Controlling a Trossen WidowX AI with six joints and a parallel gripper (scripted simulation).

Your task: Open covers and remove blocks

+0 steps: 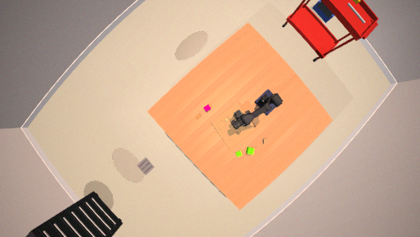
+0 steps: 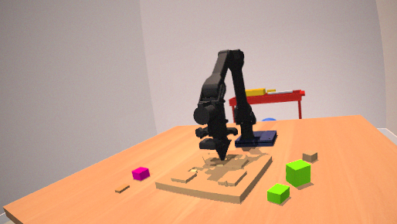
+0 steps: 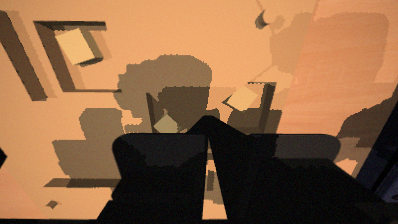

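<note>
My gripper tip is now 70 mm short of the tan puzzle board and 10 mm to the left of it. Round my gripper tip: magenta block 100 mm ahead, 290 mm to the right, 10 mm below; small green block 260 mm ahead, 190 mm to the left, 10 mm below; large green block 170 mm ahead, 250 mm to the left.
</note>
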